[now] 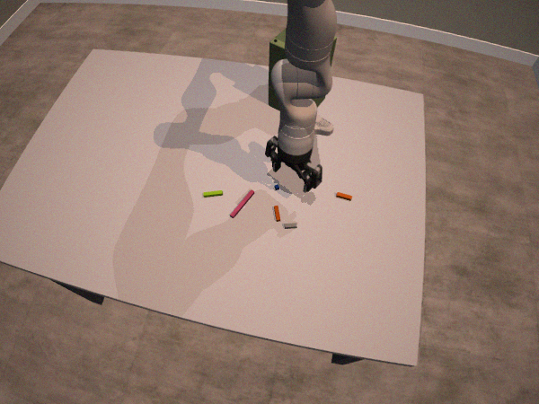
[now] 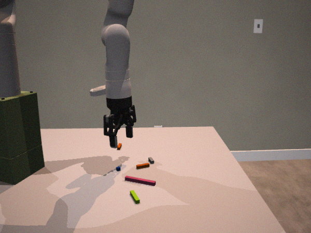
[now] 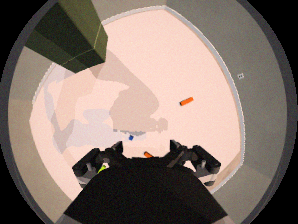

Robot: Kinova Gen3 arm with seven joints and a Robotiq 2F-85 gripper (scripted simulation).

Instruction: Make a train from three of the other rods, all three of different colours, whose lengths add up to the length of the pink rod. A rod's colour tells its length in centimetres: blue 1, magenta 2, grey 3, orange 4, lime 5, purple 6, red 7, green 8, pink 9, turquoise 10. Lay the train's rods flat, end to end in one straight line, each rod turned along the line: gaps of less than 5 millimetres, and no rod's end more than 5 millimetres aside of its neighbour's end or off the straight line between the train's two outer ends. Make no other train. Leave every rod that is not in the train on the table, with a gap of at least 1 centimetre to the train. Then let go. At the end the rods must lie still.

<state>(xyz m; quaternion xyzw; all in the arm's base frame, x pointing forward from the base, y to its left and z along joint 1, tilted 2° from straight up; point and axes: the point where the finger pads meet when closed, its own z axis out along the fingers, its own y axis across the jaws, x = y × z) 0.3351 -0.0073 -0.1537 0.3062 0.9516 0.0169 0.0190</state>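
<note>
The blue rod lies 8 cm below my hand, 4 cm to the right of it and 2 cm behind it. Also, from my hand: grey rod: 9 cm ahead, 8 cm below, 1 cm to the left; then pink rod: 12 cm to the right, 8 cm below, 4 cm ahead; then lime rod: 20 cm to the right, 8 cm below, 1 cm ahead.
</note>
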